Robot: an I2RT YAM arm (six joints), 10 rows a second.
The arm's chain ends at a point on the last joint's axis. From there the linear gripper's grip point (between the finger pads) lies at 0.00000 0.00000 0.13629 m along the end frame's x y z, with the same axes.
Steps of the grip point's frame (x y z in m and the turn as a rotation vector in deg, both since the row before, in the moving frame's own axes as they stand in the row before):
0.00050 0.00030 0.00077 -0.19 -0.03 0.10
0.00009 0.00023 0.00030 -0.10 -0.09 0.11
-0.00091 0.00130 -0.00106 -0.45 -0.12 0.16
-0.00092 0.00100 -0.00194 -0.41 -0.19 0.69
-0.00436 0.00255 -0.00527 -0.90 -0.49 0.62
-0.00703 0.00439 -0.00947 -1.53 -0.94 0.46
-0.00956 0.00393 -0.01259 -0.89 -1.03 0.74
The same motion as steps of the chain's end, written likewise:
0.00057 -0.00015 0.00077 -0.19 -0.03 0.10
0.00030 -0.00001 0.00030 -0.10 -0.09 0.11
-0.00062 0.00023 -0.00106 -0.45 -0.12 0.16
-0.00046 0.00003 -0.00194 -0.41 -0.19 0.69
-0.00318 0.00042 -0.00525 -0.90 -0.49 0.62
-0.00478 0.00076 -0.00940 -1.53 -0.94 0.46
-0.00710 0.00183 -0.01255 -0.89 -1.03 0.74

